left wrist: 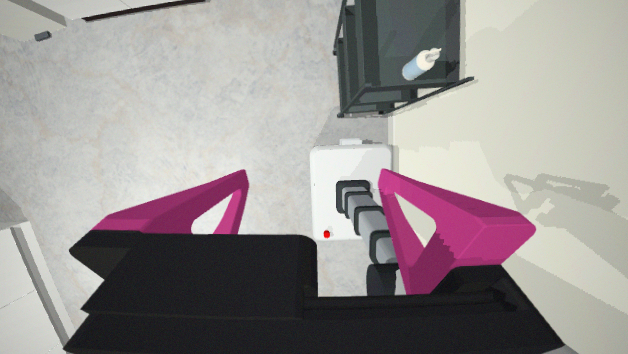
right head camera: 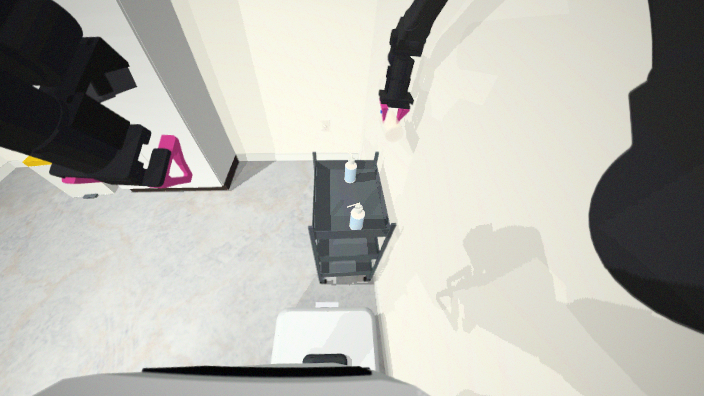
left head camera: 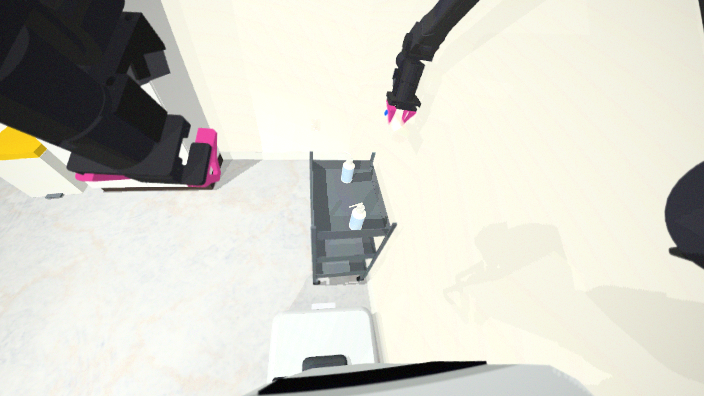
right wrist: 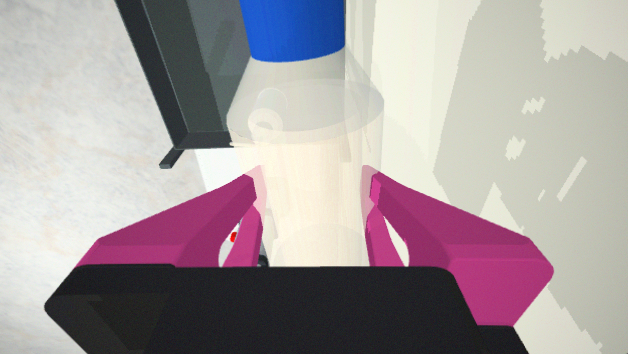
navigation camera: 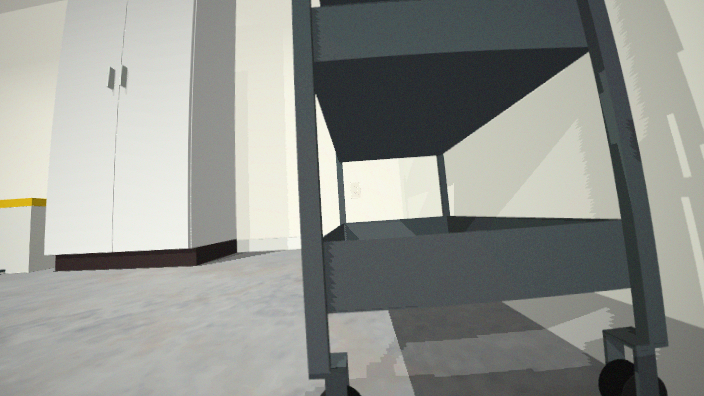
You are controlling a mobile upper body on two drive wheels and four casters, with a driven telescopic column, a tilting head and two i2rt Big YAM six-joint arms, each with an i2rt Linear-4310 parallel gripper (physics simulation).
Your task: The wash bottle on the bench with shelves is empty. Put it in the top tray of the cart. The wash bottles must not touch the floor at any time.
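Frame: origin at the left arm's base, x right, y ahead, z up, level; centimetres.
Seen in the pictures: left gripper, fingertip midpoint: [left wrist: 313,176] [right head camera: 161,176] [left head camera: 184,174]; right gripper, fingertip midpoint: [right head camera: 389,123] [left head camera: 394,124] [right wrist: 313,176].
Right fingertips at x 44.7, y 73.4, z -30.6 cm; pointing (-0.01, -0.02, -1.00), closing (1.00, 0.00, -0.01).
Observation:
A point is followed by its place in that frame.
My right gripper [left head camera: 398,119] {x 44.7, y 73.4, z -30.6 cm} [right head camera: 394,119] {x 44.7, y 73.4, z -30.6 cm} [right wrist: 313,176] {x 44.7, y 73.4, z -30.6 cm} is shut on the wash bottle [right wrist: 305,112] {x 44.5, y 77.7, z -28.1 cm}, which is translucent with a blue cap. It holds the bottle in the air, beyond and to the right of the cart in the head views. The dark grey cart [left head camera: 313,195] {x 16.7, y 76.4, z -74.6 cm} [right head camera: 315,195] {x 16.4, y 76.4, z -74.6 cm} [left wrist: 370,45] {x 21.2, y 68.5, z -74.6 cm} [right wrist: 153,75] {x 16.7, y 65.8, z -69.8 cm} [navigation camera: 475,272] {x 33.0, y 52.8, z -124.8 cm} stands by the wall, and its top tray holds two pump bottles, a far one [left head camera: 347,172] {x 33.3, y 85.1, z -66.6 cm} [right head camera: 350,172] {x 33.7, y 85.1, z -66.5 cm} and a near one [left head camera: 357,218] {x 35.1, y 56.5, z -64.4 cm} [right head camera: 356,218] {x 35.3, y 56.5, z -64.3 cm}. My left gripper [left head camera: 150,181] [right head camera: 127,183] [left wrist: 313,176] {x -0.1, y 32.1, z -14.9 cm} is open and empty, left of the cart.
The robot's white base [left head camera: 322,330] {x 21.7, y 21.5, z -114.8 cm} [right head camera: 325,330] {x 22.2, y 20.7, z -114.9 cm} [left wrist: 327,160] {x 7.1, y 23.3, z -114.8 cm} is close in front of the cart. A wall [left head camera: 500,175] {x 55.7, y 36.9, z -17.3 cm} runs along the cart's right side. A tall white cabinet [navigation camera: 150,125] {x -95.4, y 127.6, z -60.8 cm} stands at the left, with a yellow-topped unit [navigation camera: 15,235] {x -189.6, y 126.1, z -118.3 cm} beside it.

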